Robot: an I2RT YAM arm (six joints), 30 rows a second.
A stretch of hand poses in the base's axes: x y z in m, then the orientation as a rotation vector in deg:
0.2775 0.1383 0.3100 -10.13 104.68 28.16
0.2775 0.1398 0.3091 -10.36 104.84 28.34
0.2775 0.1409 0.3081 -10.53 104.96 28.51
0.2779 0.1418 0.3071 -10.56 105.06 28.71
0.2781 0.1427 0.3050 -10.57 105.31 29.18
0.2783 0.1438 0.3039 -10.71 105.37 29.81
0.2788 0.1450 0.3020 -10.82 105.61 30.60
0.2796 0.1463 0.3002 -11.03 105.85 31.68
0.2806 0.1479 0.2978 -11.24 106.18 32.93
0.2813 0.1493 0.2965 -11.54 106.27 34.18
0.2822 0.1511 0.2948 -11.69 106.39 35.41
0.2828 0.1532 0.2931 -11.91 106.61 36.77
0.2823 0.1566 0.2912 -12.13 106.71 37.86
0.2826 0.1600 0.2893 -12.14 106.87 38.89
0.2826 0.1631 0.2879 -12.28 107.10 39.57
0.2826 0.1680 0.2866 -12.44 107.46 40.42
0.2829 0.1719 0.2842 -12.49 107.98 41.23
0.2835 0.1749 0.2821 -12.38 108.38 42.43
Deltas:
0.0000 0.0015 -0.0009 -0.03 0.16 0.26
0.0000 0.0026 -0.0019 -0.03 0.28 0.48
0.0004 0.0035 -0.0029 0.06 0.41 0.61
0.0006 0.0044 -0.0050 0.31 0.74 0.88
0.0008 0.0055 -0.0061 0.64 0.90 1.31
0.0013 0.0067 -0.0080 1.04 1.28 1.82
0.0021 0.0080 -0.0098 1.59 1.70 2.55
0.0031 0.0096 -0.0122 2.22 2.24 3.37
0.0038 0.0110 -0.0135 2.86 2.55 4.24
0.0047 0.0128 -0.0152 3.55 2.91 5.00
0.0053 0.0149 -0.0169 4.26 3.40 5.88
0.0048 0.0183 -0.0188 4.83 3.71 6.61
0.0051 0.0217 -0.0207 5.44 4.10 7.17
0.0051 0.0248 -0.0221 5.75 4.46 7.64
0.0051 0.0297 -0.0234 6.12 4.99 8.21
0.0054 0.0336 -0.0258 6.49 5.67 8.69
0.0060 0.0366 -0.0279 7.20 6.35 9.27

